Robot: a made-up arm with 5 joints. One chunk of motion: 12 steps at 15 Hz.
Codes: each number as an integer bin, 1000 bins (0 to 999) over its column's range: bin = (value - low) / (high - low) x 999, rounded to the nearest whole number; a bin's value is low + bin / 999 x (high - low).
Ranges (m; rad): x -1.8..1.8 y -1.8..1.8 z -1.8..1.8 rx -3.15..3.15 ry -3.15..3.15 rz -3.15..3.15
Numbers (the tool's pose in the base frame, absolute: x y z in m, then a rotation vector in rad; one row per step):
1: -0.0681 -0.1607 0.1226 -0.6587 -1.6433 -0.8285
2: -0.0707 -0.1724 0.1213 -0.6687 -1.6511 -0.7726
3: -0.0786 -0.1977 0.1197 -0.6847 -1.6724 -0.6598
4: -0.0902 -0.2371 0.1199 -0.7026 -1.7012 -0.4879
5: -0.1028 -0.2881 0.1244 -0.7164 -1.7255 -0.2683
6: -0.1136 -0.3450 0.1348 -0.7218 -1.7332 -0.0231
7: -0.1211 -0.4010 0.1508 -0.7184 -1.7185 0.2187
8: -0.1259 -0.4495 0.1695 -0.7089 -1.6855 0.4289
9: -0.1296 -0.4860 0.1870 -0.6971 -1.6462 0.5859
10: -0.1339 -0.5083 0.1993 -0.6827 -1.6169 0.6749
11: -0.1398 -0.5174 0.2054 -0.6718 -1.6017 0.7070
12: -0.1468 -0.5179 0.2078 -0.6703 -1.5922 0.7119
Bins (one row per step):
1: 481 455 534 395 239 368
2: 480 452 533 393 238 377
3: 478 445 533 391 234 395
4: 474 434 533 388 230 422
5: 471 420 534 386 226 457
6: 468 404 537 385 225 496
7: 466 388 541 386 227 534
8: 465 375 547 387 232 568
9: 464 365 551 389 238 592
10: 462 358 555 391 243 607
11: 461 356 556 393 246 612
12: 459 356 557 393 247 612

